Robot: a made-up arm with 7 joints.
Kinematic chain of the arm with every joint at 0, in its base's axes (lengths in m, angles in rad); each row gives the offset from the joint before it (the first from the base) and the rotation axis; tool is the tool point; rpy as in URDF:
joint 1: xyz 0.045 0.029 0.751 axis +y
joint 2: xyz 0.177 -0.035 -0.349 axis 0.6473 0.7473 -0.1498
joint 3: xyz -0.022 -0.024 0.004 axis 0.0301 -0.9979 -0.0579
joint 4: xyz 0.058 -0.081 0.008 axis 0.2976 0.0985 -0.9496
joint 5: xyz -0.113 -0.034 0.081 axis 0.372 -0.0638 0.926
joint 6: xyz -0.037 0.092 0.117 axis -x
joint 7: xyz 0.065 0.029 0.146 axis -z
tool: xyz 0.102 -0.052 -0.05 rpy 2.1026 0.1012 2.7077
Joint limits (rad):
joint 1: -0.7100..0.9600
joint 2: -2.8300..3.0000
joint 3: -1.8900..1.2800
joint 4: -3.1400..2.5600
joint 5: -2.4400..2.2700
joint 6: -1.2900..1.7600
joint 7: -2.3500..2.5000
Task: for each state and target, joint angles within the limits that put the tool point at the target. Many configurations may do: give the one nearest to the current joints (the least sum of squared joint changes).
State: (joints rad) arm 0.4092 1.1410 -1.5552 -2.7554 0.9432 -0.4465 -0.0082
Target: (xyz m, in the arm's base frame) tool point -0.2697 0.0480 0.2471
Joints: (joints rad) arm 0.8576 1.7336 -1.8900 -2.6580 0.8847 -0.7344 0.4000
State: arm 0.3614 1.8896 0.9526 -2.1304 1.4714 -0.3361 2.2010
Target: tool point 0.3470 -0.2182 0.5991
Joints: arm -0.1645 1.5080 0.7409 -2.5186 1.9871 -0.4863 2.1883
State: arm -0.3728 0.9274 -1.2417 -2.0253 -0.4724 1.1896 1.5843
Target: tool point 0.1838 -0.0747 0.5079
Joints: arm 0.3227 0.4580 -0.9335 -1.7274 -1.0963 1.5927 1.5609
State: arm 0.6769 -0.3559 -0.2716 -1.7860 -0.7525 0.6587 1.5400
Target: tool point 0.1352 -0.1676 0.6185
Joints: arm 0.6053 -0.0072 -0.4943 -1.9443 -0.5604 0.5492 1.6080
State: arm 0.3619 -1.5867 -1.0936 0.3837 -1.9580 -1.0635 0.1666
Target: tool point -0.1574 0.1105 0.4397
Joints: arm 0.2993 -2.4181 -0.7890 0.5306 -2.1548 -1.0691 0.2055
